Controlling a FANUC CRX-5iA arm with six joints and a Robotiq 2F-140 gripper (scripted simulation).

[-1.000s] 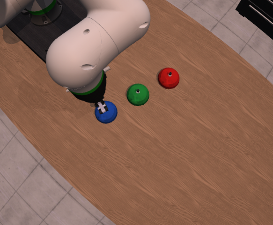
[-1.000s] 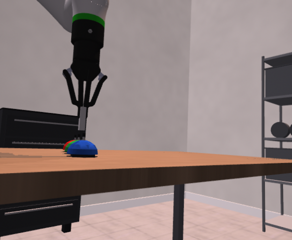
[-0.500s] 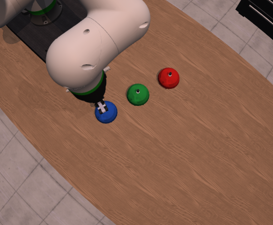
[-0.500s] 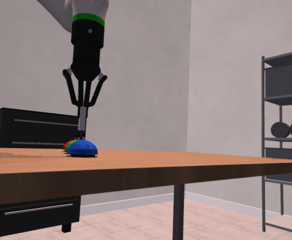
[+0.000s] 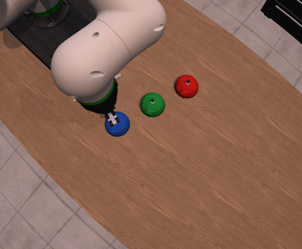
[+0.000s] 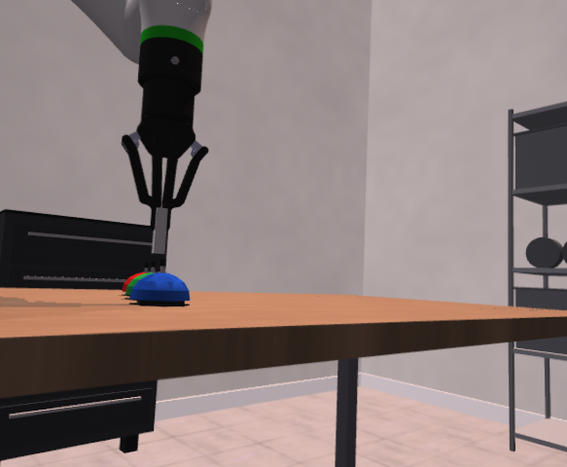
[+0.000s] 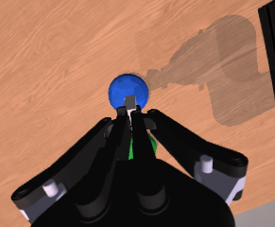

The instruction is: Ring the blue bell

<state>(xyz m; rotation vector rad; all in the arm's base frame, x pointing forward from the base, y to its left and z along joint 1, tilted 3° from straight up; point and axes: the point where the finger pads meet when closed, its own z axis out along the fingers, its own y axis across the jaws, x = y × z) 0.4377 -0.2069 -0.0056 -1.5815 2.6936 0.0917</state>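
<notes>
The blue bell lies 1 cm ahead of my hand and 7 cm below it. From my hand the other things lie so: green bell 7 cm ahead, 11 cm to the left, 7 cm below; red bell 14 cm ahead, 23 cm to the left, 7 cm below.
</notes>
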